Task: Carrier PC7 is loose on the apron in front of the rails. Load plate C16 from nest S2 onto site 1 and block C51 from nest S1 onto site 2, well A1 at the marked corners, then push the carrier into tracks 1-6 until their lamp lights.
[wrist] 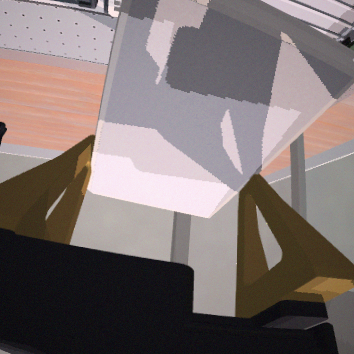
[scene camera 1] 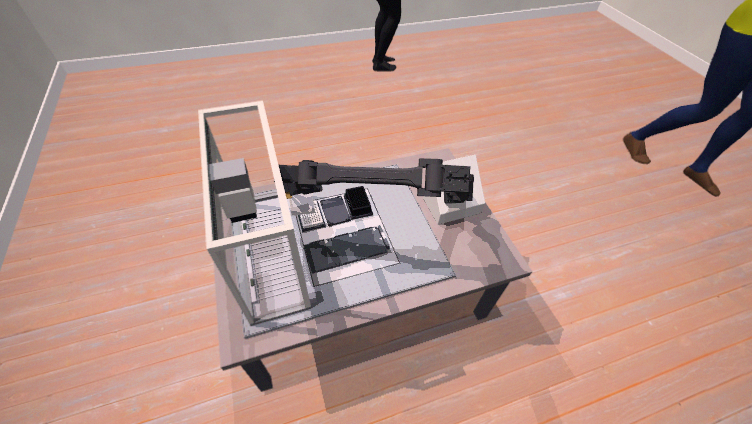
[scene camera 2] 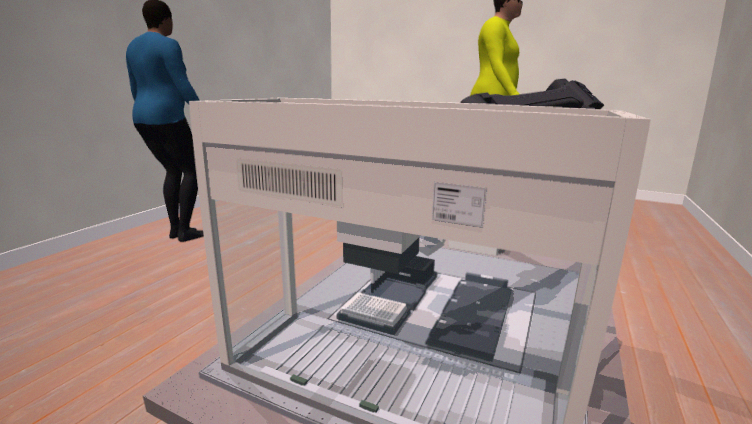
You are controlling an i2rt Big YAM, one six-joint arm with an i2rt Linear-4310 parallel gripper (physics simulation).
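Frame: origin at the arm's base, x ahead, y left, z up, level; metres.
Where they show: gripper, fingertip midpoint: [wrist: 172,158] [scene camera 1: 300,191].
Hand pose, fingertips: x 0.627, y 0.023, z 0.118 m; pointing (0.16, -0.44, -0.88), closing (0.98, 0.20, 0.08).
Things, the pixels of their top centre, and the offset from my fingertips.
- dark plate at its top centre: [scene camera 2: 393,289] [scene camera 1: 335,208] dx -0.128, dy -0.081, dz -0.220 m
- black block at its top centre: [scene camera 2: 407,260] [scene camera 1: 358,197] dx -0.233, dy -0.098, dz -0.184 m
- dark carrier at its top centre: [scene camera 2: 475,304] [scene camera 1: 346,245] dx -0.148, dy +0.123, dz -0.208 m
My gripper [wrist: 172,158] [scene camera 1: 292,196] is shut on a pale flat plate [wrist: 197,105] [scene camera 1: 301,202], gripped across its width between the yellow-brown fingers. It holds the plate tilted in the air beside the enclosure's back post, above the far end of the nest row. In the nests lie a white well plate [scene camera 1: 310,217] [scene camera 2: 374,310], a dark plate [scene camera 1: 335,209] and a black block [scene camera 1: 358,200]. The dark carrier [scene camera 1: 346,247] [scene camera 2: 470,316] lies on the apron in front of the rails [scene camera 1: 272,263] [scene camera 2: 394,374]. The gripper is hidden in scene camera 2.
The white enclosure frame [scene camera 1: 239,108] [scene camera 2: 421,136] stands over the rails, with a grey head [scene camera 1: 230,184] [scene camera 2: 378,242] hanging inside. The arm's pedestal [scene camera 1: 463,210] is at the table's back right. People [scene camera 1: 386,31] [scene camera 1: 710,105] [scene camera 2: 156,105] [scene camera 2: 497,52] move around the room.
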